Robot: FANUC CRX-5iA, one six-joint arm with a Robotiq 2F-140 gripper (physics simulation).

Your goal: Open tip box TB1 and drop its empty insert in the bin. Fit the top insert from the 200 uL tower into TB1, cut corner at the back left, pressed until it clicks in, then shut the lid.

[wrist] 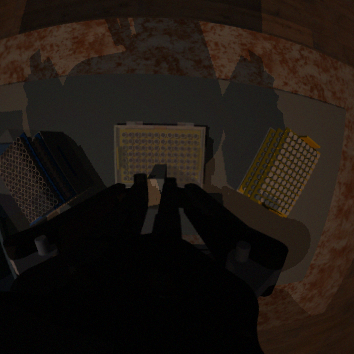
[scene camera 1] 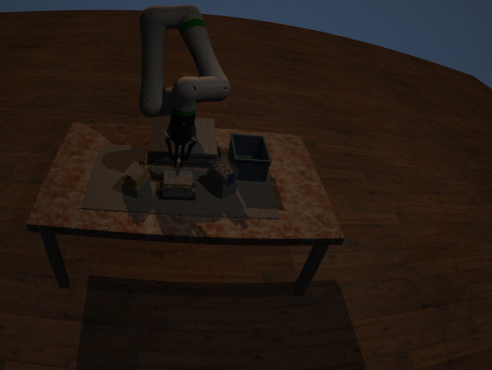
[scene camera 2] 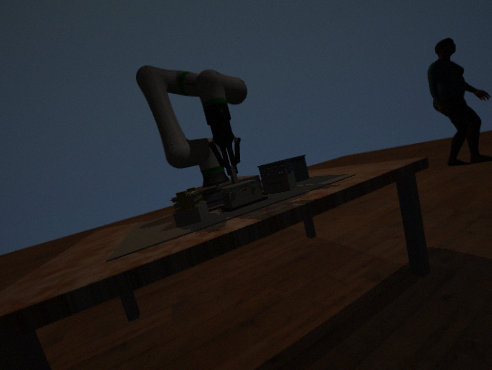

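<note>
Tip box TB1 (scene camera 1: 178,191) (scene camera 2: 242,195) (wrist: 160,150) stands upright mid-mat, with a yellow hole-patterned insert inside. A clear lid seems to lie over it; whether it is latched cannot be told. My gripper (scene camera 1: 178,171) (scene camera 2: 233,179) (wrist: 160,174) is shut and empty, pointing down at TB1's rear part. Its fingertips look very near the top; contact cannot be told. The tower with yellow inserts (scene camera 1: 136,175) (scene camera 2: 189,202) (wrist: 290,172) stands left of TB1 in scene camera 1. The bin (scene camera 1: 257,170) (scene camera 2: 301,168) is at the right, with something small and yellow inside.
A tower with blue inserts (scene camera 1: 223,175) (scene camera 2: 276,179) (wrist: 30,180) stands between TB1 and the bin. The robot's pale base block (scene camera 1: 207,135) is behind TB1. The grey mat (scene camera 1: 107,197) lies under the boxes. A person (scene camera 2: 451,85) stands beyond the table.
</note>
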